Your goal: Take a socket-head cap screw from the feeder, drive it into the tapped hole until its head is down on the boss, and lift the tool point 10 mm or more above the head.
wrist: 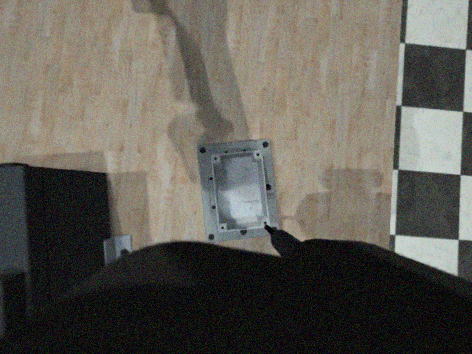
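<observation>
A grey metal housing [204, 192] with a rectangular pocket lies on the wooden table in the middle of the wrist view. Small bosses with holes sit at the pocket's inner corners. The screwdriver [268, 227], dark and tapered, reaches in from the lower right. Its point shows over or at the pocket's lower right corner boss and covers part of it. The gap between point and boss cannot be judged. Whether a screw is on the point is too small and dark to tell. The dark feeder [67, 220] stands at the left, its lower part hidden by the black tool body.
A small light metal bracket [111, 250] with a dark spot is beside the feeder's right side. A black and white checkered floor [432, 75] runs along the right, past the table edge. Arm shadows fall across the wooden table [310, 75]. The black tool body fills the bottom.
</observation>
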